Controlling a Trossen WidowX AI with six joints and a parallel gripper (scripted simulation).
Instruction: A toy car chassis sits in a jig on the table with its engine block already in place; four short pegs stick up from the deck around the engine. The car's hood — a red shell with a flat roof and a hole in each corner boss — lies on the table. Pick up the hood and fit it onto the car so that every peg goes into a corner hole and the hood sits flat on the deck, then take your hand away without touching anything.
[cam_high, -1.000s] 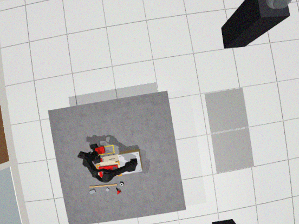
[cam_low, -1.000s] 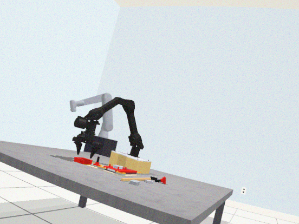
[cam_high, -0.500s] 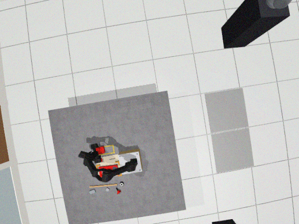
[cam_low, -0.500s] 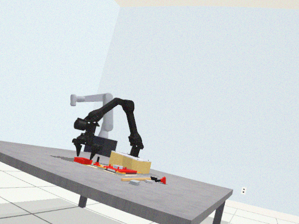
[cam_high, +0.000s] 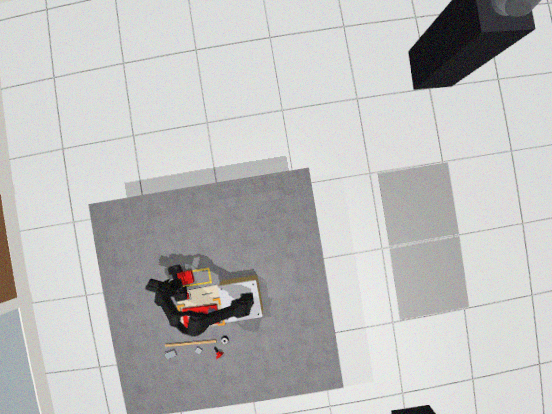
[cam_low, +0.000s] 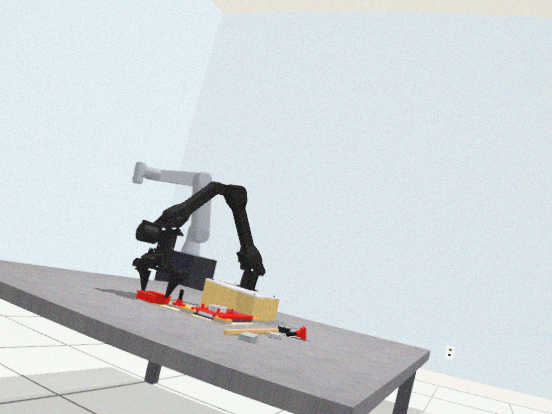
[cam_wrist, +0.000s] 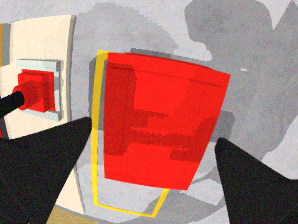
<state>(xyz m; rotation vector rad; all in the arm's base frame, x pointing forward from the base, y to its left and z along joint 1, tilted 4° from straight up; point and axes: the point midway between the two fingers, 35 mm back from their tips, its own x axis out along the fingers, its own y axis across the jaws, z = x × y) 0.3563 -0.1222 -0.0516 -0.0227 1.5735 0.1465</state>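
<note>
Right now my gripper tip is right at the red hood. Also, from my gripper tip: grey engine block 30 mm behind, 230 mm to the left; cream jig 60 mm behind, 200 mm to the left, 10 mm below; wooden stick 20 mm ahead, 380 mm to the left, 10 mm below.
</note>
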